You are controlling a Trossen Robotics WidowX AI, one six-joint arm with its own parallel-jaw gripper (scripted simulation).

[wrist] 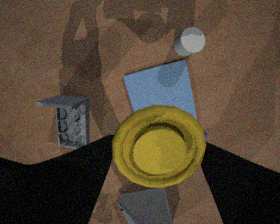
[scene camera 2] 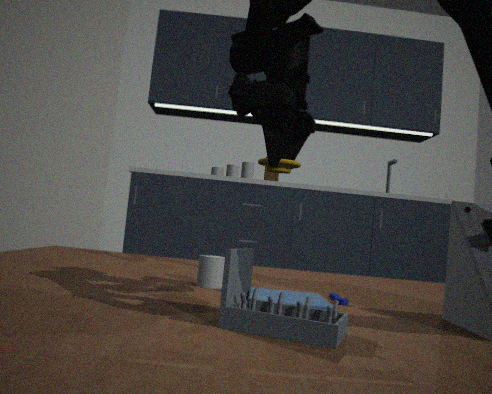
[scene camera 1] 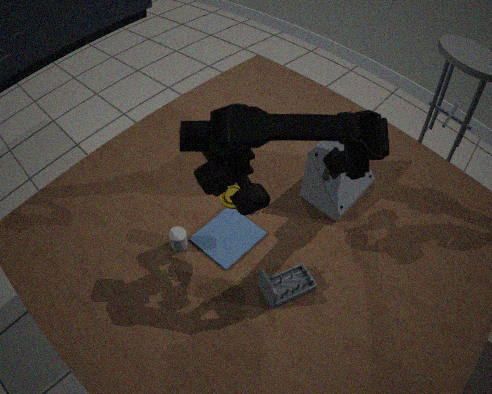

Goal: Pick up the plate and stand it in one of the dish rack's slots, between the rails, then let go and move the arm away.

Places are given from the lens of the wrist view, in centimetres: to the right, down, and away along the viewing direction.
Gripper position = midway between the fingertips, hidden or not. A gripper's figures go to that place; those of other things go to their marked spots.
my gripper [wrist: 157, 144]: 1, 2, 9
yellow plate [wrist: 157, 146]: 1, 2, 8
blue mat [wrist: 169, 85]: 6, -5, 26
The marked spots on the blue mat and the yellow plate are 20 cm apart.
